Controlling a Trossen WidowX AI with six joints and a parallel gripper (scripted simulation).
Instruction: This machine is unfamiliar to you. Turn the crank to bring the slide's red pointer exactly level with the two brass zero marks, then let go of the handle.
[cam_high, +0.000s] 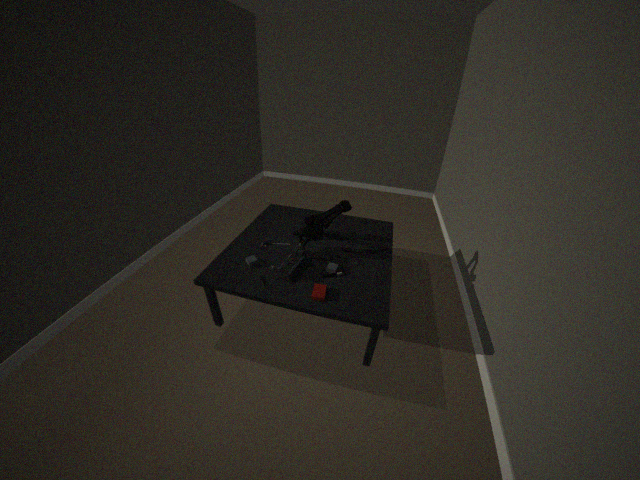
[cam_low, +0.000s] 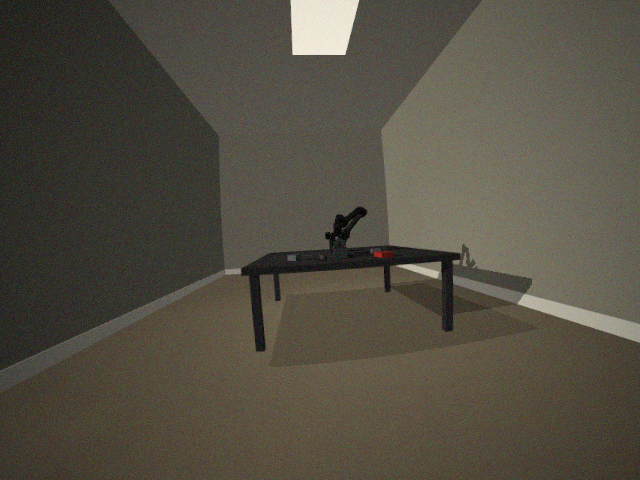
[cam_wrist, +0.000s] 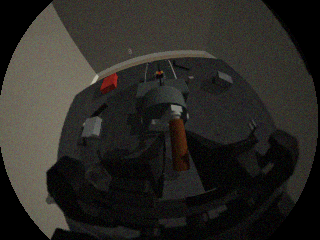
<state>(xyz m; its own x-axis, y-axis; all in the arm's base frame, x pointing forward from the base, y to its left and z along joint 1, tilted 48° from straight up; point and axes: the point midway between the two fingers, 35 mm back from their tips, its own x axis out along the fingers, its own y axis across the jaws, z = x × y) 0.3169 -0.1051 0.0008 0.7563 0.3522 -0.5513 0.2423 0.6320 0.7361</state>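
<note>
Now: the crank handle 30 mm above my gripper tip and 20 mm behind it. From my gripper tip the other things lie so: red pointer: 160 mm ahead, 30 mm to the right, 10 mm below.
</note>
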